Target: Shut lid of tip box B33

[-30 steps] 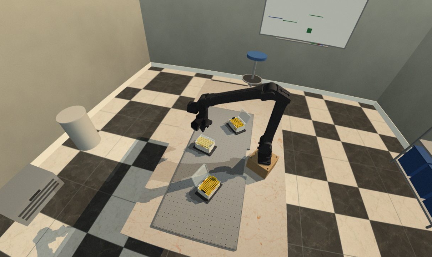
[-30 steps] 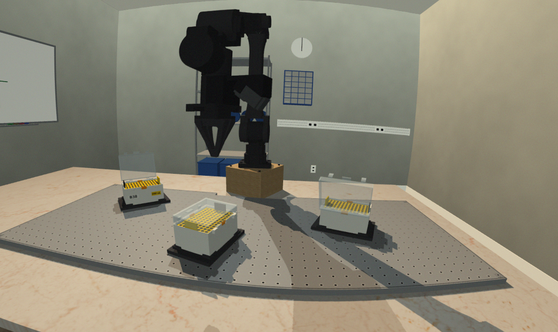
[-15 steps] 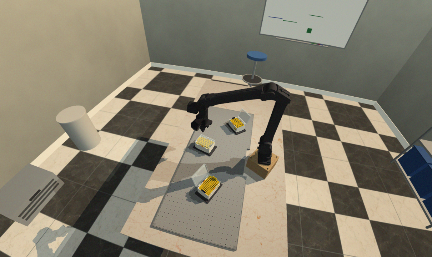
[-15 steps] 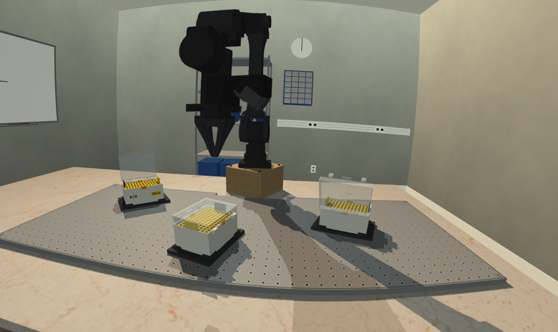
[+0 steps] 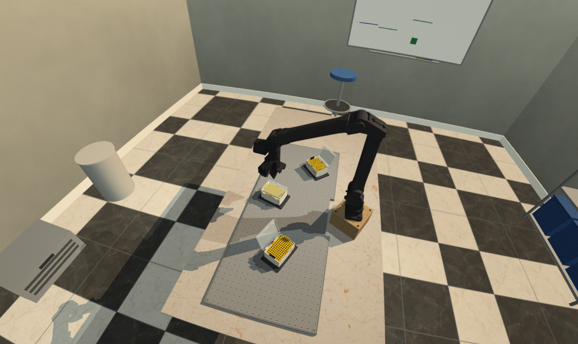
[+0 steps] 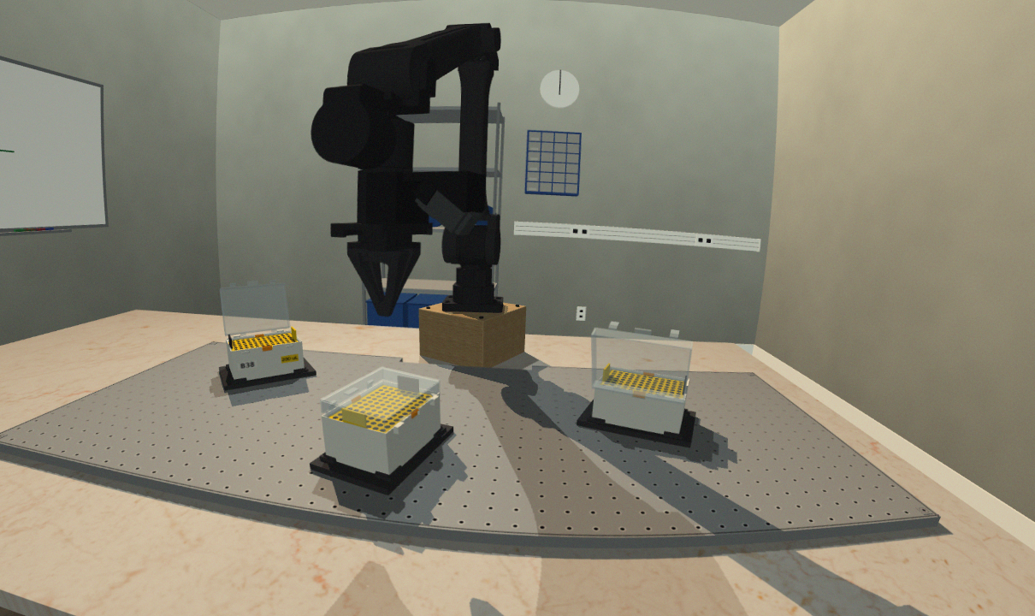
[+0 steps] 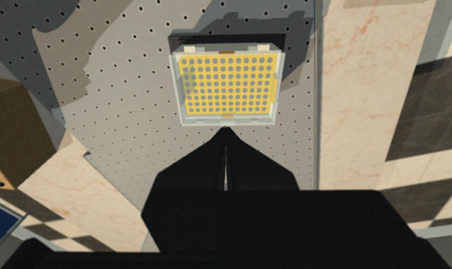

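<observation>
The tip box lid lies 11 cm below my hand and 1 cm to the right of it. Round my hand: tip box: 30 cm to the right, 22 cm behind, 10 cm below.
</observation>
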